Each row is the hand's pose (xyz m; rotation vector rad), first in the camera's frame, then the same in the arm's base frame.
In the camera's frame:
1: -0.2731 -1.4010 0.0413 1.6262 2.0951 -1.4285
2: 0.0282 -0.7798 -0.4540 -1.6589 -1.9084 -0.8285
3: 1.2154 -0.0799 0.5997 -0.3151 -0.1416 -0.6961
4: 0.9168 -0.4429 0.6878 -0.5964 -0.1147 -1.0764
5: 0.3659 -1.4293 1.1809 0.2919 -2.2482 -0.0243
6: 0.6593 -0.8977 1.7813 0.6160 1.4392 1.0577
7: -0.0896 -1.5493 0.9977 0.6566 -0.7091 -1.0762
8: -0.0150 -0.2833 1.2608 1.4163 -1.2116 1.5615
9: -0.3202 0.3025 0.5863 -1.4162 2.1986 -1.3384
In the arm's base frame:
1: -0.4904 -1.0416 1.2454 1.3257 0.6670 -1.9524
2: -0.0643 -1.2958 0.5556 1.9173 1.9323 -0.2044
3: 1.2763 -0.1952 0.5857 -1.4190 -0.6337 -0.7919
4: 0.9037 -0.2180 0.8846 -1.6102 -0.8270 -1.1986
5: 0.1501 -0.0760 1.8497 -0.5869 -2.0189 1.1496
6: 0.5723 0.6440 1.6694 -0.1405 1.5529 -0.0197
7: -0.3248 -0.2389 1.7919 -0.3732 -1.3524 -0.6445
8: 0.0475 0.4728 0.7759 0.4136 -0.3046 1.7189
9: -0.1285 0.1081 -0.0769 0.9886 -1.1621 2.3122

